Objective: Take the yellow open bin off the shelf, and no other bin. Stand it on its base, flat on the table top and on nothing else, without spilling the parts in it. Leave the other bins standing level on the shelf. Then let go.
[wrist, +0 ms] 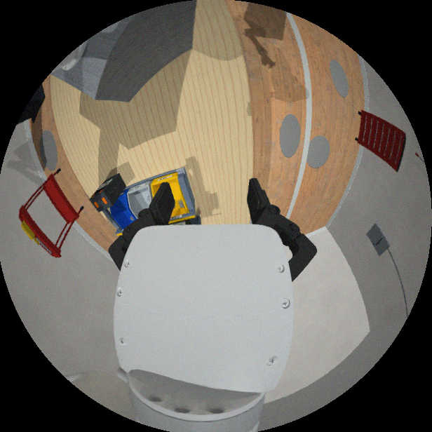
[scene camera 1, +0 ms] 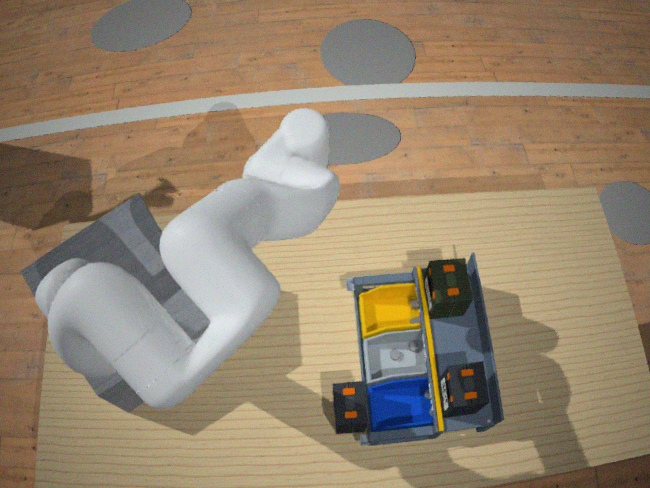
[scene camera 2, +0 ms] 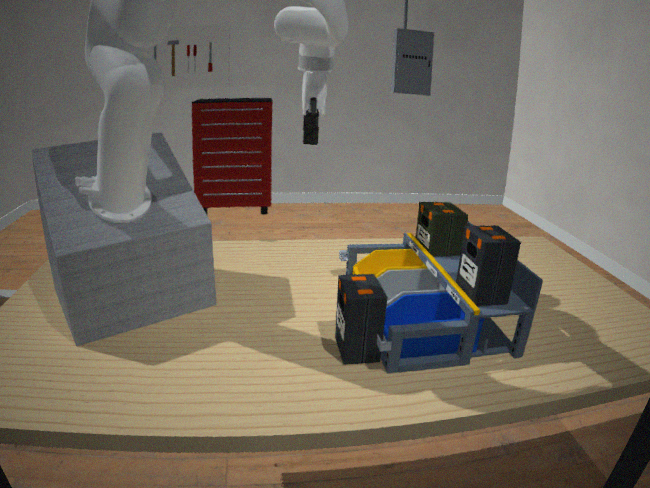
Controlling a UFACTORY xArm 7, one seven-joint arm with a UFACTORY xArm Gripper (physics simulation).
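Frame: origin at the arm's base, x up, y right, z ahead, level; metres.
Where they show: gripper, fingertip midpoint: (scene camera 2: 309, 137); arm's base, link origin: (scene camera 2: 120, 200).
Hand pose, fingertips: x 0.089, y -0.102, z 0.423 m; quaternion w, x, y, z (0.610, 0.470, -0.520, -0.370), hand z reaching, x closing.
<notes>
Each offset is from my fingertips to the top centre of the thing. Level surfaces: height alone.
The yellow bin @(dx -0.242, dy +0.176, dz +0.150 m) (scene camera 1: 387, 309) (scene camera 2: 385, 261) (wrist: 182, 199) stands in the shelf (scene camera 1: 456, 341) (scene camera 2: 468, 344), at the end far from scene camera 2. A few small grey parts show inside it, near the yellow rail. The grey bin @(dx -0.242, dy +0.286, dz +0.126 m) (scene camera 1: 380, 365) (scene camera 2: 406, 281) (wrist: 139, 196) is beside it, and the blue bin @(dx -0.242, dy +0.396, dz +0.105 m) (scene camera 1: 399, 404) (scene camera 2: 425, 309) (wrist: 120, 215) is beyond that. My gripper (scene camera 2: 310, 139) (wrist: 208, 189) is open and empty, pointing down high above the table and apart from the bins. In scene camera 1 the arm hides it. In the wrist view one finger covers part of the yellow bin.
A black case @(dx -0.192, dy +0.368, dz -0.025 m) (scene camera 1: 350, 414) (scene camera 2: 362, 320) (wrist: 112, 187) stands on the table @(dx -0.323 m) (scene camera 1: 551, 236) (scene camera 2: 210, 388) before the blue bin. A dark green case @(dx -0.127, dy +0.196, dz +0.247 m) (scene camera 1: 448, 304) (scene camera 2: 443, 231) and another black case @(dx -0.102, dy +0.421, dz +0.196 m) (scene camera 1: 462, 386) (scene camera 2: 490, 267) stand on the shelf's upper deck behind the yellow rail @(dx -0.212, dy +0.297, dz +0.178 m) (scene camera 1: 429, 346) (scene camera 2: 446, 275).
</notes>
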